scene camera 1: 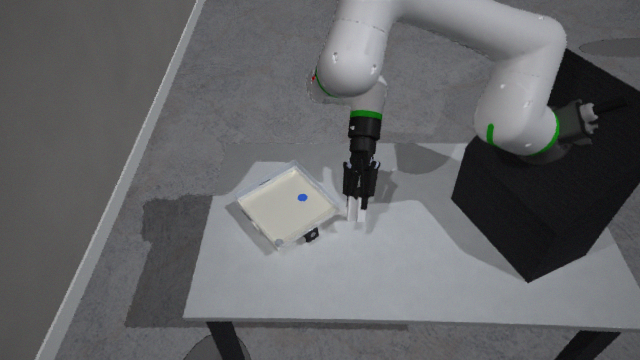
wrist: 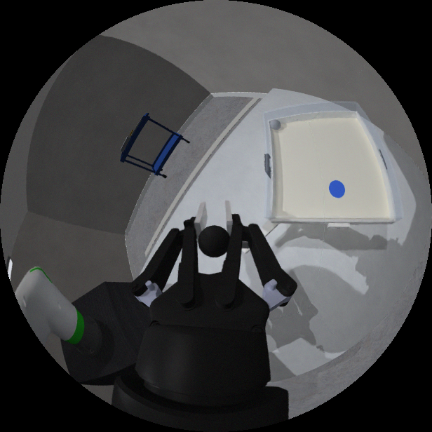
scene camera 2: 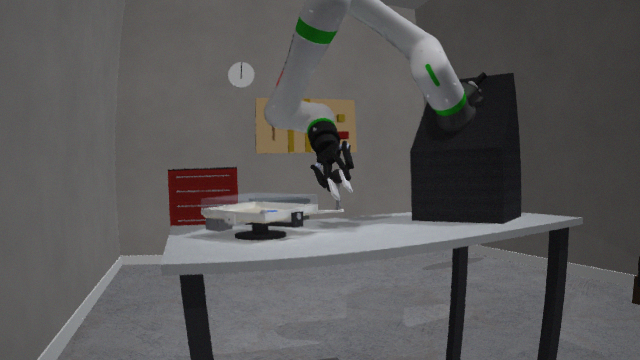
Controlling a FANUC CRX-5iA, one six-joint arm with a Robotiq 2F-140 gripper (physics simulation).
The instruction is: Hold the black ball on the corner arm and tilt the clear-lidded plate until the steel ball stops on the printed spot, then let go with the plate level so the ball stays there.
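Observation:
My gripper (scene camera 1: 356, 212) (scene camera 2: 340, 189) (wrist: 215, 209) is shut on the black ball (wrist: 214, 241), at the corner arm (scene camera 2: 327, 211) (wrist: 271, 228). The fingers hide the ball in both scene views. The clear-lidded plate (scene camera 1: 267, 205) (scene camera 2: 240, 216) (wrist: 310, 160) is beside the gripper and looks slightly tilted. The steel ball (scene camera 1: 279, 243) (wrist: 275, 124) is in a corner of the plate, at its near corner in scene camera 1 and upper left corner in the wrist view. It is apart from the blue printed spot (scene camera 1: 302, 197) (scene camera 2: 271, 211) (wrist: 337, 189). I cannot make out the steel ball in scene camera 2.
The plate stands on a round black base (scene camera 2: 260, 235) on the white table (scene camera 1: 375, 280) (scene camera 2: 375, 239). A small black block (scene camera 1: 311, 235) (scene camera 2: 297, 218) is at the plate's side. A large black box (scene camera 1: 530, 210) (scene camera 2: 465, 185) stands at the right, beside the robot's arm. A red cabinet (scene camera 2: 202, 197) is behind.

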